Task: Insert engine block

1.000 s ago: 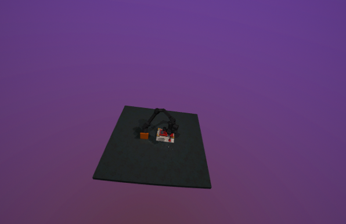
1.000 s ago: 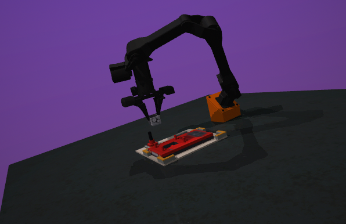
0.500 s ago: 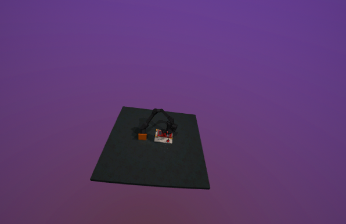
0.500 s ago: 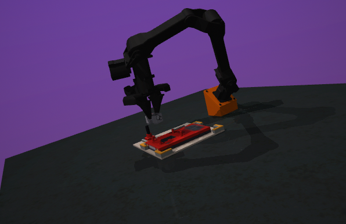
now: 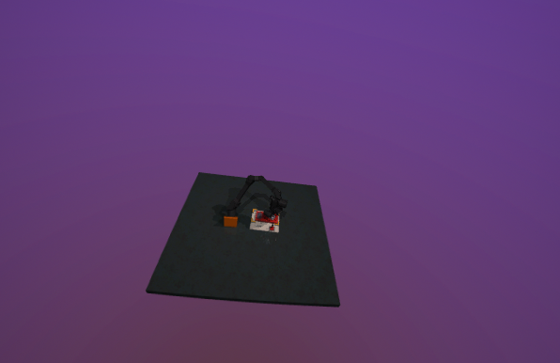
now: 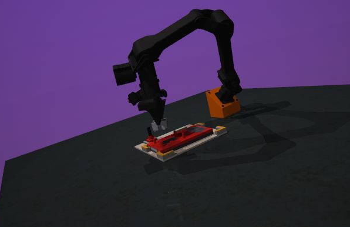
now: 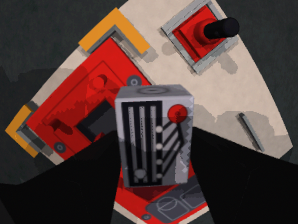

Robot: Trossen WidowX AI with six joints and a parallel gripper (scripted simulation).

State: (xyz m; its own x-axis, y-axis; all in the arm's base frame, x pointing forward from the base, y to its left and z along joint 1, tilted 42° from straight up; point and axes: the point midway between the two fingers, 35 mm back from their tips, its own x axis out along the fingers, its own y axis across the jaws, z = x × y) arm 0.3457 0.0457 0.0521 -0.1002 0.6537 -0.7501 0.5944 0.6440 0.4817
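Now: the cream base plate 40 mm behind my gripper tip, 20 mm to the left of it and 70 mm below it. Round my gripper tip: engine block 10 mm below; then dark upright peg 20 mm ahead, 70 mm to the right, 40 mm below.
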